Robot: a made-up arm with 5 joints.
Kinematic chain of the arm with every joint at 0, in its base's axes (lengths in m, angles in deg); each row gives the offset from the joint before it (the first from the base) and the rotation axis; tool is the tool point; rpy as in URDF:
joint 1: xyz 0.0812 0 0.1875 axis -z
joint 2: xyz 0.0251 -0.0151 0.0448 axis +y
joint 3: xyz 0.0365 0 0.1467 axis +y
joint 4: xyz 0.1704 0 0.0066 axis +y
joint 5: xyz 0.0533 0.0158 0 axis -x
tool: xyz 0 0 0 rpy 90 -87.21 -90
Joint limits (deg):
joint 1: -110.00..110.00
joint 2: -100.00..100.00
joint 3: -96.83..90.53
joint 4: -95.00..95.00
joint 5: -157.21..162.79
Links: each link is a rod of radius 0.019 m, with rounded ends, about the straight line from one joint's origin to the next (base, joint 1, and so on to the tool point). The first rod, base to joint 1, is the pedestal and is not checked.
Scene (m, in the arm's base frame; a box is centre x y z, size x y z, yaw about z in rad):
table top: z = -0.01
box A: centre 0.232 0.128 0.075 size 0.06 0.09 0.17 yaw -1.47
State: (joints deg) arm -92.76 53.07 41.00 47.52 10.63
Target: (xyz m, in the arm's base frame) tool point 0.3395 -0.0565 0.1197
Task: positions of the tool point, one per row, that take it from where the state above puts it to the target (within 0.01 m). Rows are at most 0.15 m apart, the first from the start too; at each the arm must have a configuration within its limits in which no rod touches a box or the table.
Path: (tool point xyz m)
1: 0.0821 0.1971 0.1076
2: 0.0977 0.2664 0.1657
3: 0.1179 0.3074 0.2550
4: 0.1357 0.3077 0.3616
5: 0.1433 0.2635 0.4667
6: 0.1342 0.1799 0.5510
7: 0.2121 0.2197 0.4923
8: 0.2961 0.2140 0.4189
9: 0.3632 0.1665 0.3376
10: 0.3958 0.0917 0.2561
11: 0.3864 0.0104 0.1814
12: 0.3395 -0.0565 0.1197

